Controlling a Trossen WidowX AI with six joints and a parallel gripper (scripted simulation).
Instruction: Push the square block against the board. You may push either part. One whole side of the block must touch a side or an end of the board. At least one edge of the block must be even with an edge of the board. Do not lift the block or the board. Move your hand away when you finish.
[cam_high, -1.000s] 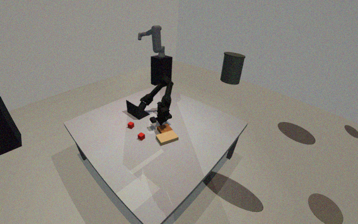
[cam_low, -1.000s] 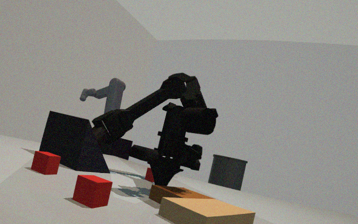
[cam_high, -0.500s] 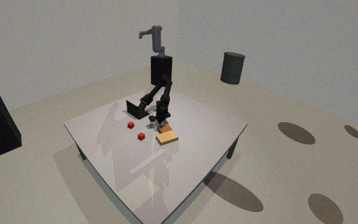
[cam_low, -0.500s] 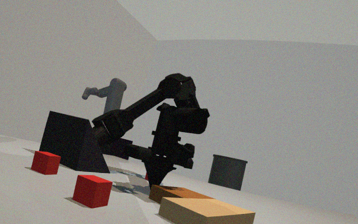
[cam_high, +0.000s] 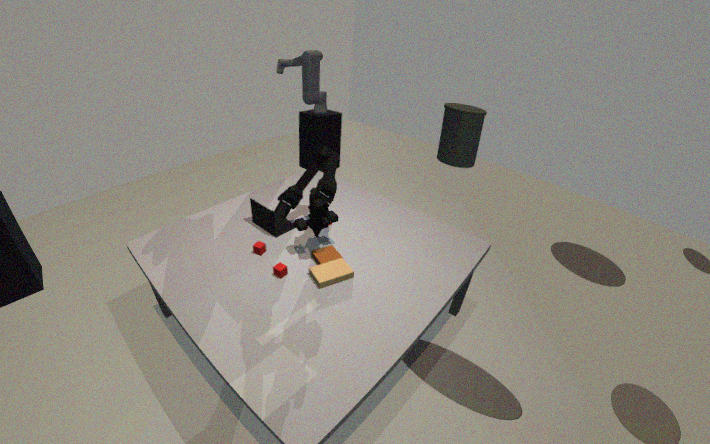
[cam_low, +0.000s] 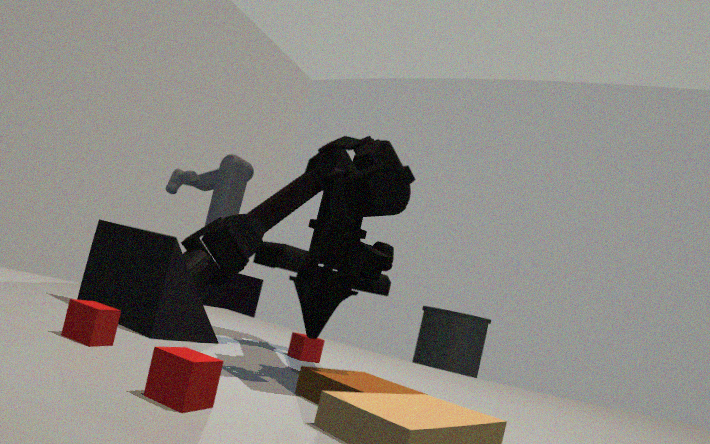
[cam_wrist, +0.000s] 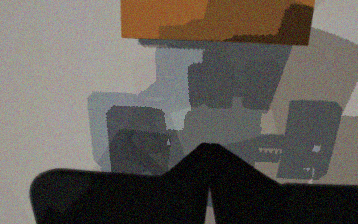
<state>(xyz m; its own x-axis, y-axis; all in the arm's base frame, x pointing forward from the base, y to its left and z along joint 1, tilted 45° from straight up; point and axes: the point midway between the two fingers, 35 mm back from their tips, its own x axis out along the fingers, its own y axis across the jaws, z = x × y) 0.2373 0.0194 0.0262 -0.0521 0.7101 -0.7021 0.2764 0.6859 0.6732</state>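
Right now the square block is 10 cm ahead of my gripper tip, 3 cm to the right of it and 4 cm below it. The rest, counted from my gripper tip: board: 19 cm ahead, 9 cm to the right, 4 cm below.
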